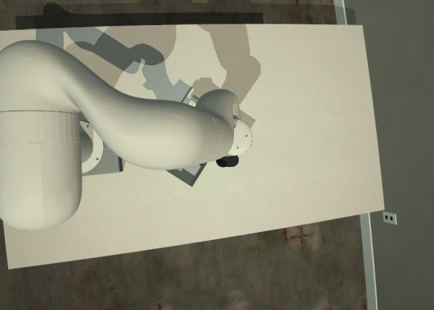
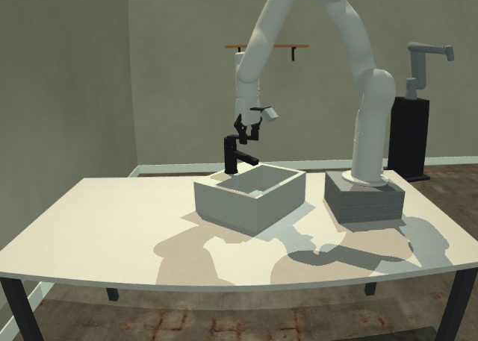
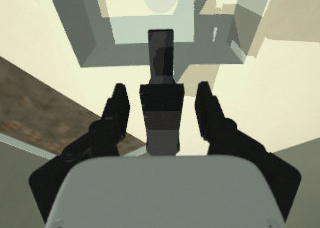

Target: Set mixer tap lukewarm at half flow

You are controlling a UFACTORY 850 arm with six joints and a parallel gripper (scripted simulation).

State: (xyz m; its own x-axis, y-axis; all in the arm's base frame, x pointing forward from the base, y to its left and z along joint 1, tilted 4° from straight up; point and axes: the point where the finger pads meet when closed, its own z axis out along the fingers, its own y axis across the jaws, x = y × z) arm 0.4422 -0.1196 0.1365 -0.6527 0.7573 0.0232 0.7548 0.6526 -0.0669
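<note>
The lever is 2 cm ahead of my hand and 3 cm to the right of it. The rest, counted from my hand: grey sink basin: 2 cm behind, 2 cm to the left, 24 cm below; black mixer tap: 4 cm ahead, 5 cm to the right, 5 cm below.
</note>
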